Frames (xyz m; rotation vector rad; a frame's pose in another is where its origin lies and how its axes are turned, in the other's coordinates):
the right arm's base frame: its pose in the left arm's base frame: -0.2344 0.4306 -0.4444 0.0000 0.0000 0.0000
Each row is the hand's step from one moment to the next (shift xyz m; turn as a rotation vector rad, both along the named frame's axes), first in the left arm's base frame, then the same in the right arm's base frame.
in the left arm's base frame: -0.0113 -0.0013 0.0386 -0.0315 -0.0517 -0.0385
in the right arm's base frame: -0.0113 -0.0013 0.0386 -0.0315 -0.0517 -0.0385
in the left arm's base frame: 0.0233 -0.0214 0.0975 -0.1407 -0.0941 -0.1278
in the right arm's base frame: 0.0233 -0.0214 0.0975 -0.1407 -0.0941 -0.1278
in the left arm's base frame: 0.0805 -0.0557 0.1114 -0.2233 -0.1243 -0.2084
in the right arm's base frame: 0.0805 -0.0557 0.1114 -0.2233 -0.1243 -0.2084
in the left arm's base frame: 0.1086 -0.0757 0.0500 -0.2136 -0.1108 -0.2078
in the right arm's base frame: 0.1086 -0.0757 0.0500 -0.2136 -0.1108 -0.2078
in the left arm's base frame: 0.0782 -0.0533 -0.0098 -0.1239 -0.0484 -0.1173
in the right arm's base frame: 0.0782 -0.0533 -0.0098 -0.1239 -0.0484 -0.1173
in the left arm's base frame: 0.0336 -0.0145 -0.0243 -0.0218 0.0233 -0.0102
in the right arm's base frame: 0.0336 -0.0145 -0.0243 -0.0218 0.0233 -0.0102
